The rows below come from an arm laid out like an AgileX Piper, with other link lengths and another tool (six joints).
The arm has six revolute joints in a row. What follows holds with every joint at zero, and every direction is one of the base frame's. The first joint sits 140.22 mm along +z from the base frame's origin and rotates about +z. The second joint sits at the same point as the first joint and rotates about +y. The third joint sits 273.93 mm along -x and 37.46 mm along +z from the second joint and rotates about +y. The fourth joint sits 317.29 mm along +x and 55.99 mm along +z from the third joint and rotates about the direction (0.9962, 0, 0.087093). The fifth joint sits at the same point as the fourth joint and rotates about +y. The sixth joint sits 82.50 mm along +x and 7.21 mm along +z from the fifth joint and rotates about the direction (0.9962, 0, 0.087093). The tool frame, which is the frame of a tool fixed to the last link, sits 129.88 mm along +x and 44.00 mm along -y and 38.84 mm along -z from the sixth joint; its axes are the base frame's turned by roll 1.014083, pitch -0.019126 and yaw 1.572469 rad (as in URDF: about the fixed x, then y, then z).
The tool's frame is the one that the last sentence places.
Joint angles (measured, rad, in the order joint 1, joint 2, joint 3, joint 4, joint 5, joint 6), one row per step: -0.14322 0.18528 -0.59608 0.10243 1.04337 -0.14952; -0.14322 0.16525 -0.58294 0.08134 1.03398 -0.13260; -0.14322 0.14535 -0.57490 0.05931 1.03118 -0.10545; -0.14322 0.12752 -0.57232 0.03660 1.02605 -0.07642; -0.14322 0.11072 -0.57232 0.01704 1.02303 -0.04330; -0.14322 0.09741 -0.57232 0.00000 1.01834 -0.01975; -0.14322 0.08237 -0.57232 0.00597 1.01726 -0.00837; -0.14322 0.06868 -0.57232 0.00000 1.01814 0.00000; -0.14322 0.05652 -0.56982 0.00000 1.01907 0.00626; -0.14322 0.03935 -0.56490 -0.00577 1.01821 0.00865; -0.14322 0.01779 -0.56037 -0.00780 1.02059 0.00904
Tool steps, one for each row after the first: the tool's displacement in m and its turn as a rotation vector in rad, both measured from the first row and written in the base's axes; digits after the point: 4 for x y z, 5 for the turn. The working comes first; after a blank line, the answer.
Tool pose at each row, in the base's axes (x y z in m, rotation vector in rad; the steps are taken from these numbers as rounded here): 0.1585 -0.0532 0.2569 1.25914 1.25074 1.13872; 0.1566 -0.0566 0.2560 1.25443 1.22787 1.12761; 0.1535 -0.0595 0.2558 1.25858 1.19842 1.11855; 0.1506 -0.0624 0.2579 1.25910 1.16321 1.11215; 0.1476 -0.0644 0.2604 1.26385 1.12462 1.11071; 0.1454 -0.0664 0.2629 1.26271 1.09450 1.10849; 0.1439 -0.0644 0.2647 1.26114 1.07413 1.12523; 0.1417 -0.0649 0.2665 1.25560 1.05908 1.12739; 0.1401 -0.0643 0.2669 1.25363 1.04818 1.13324; 0.1381 -0.0651 0.2676 1.24322 1.03765 1.13369; 0.1354 -0.0651 0.2685 1.23133 1.02749 1.13786

-0.0019 -0.0034 -0.0009 -0.00566 -0.01424 -0.01950; -0.0050 -0.0063 -0.0011 -0.00321 -0.02765 -0.04397; -0.0079 -0.0092 0.0010 -0.00006 -0.04736 -0.06963; -0.0109 -0.0112 0.0035 0.00978 -0.06768 -0.09540; -0.0131 -0.0132 0.0060 0.01398 -0.08617 -0.11503; -0.0146 -0.0112 0.0078 0.02776 -0.10354 -0.11719; -0.0168 -0.0117 0.0096 0.02894 -0.11661 -0.12385; -0.0184 -0.0111 0.0100 0.03377 -0.12582 -0.12655; -0.0204 -0.0119 0.0107 0.02992 -0.13877 -0.13031; -0.0231 -0.0119 0.0116 0.02741 -0.15331 -0.13123
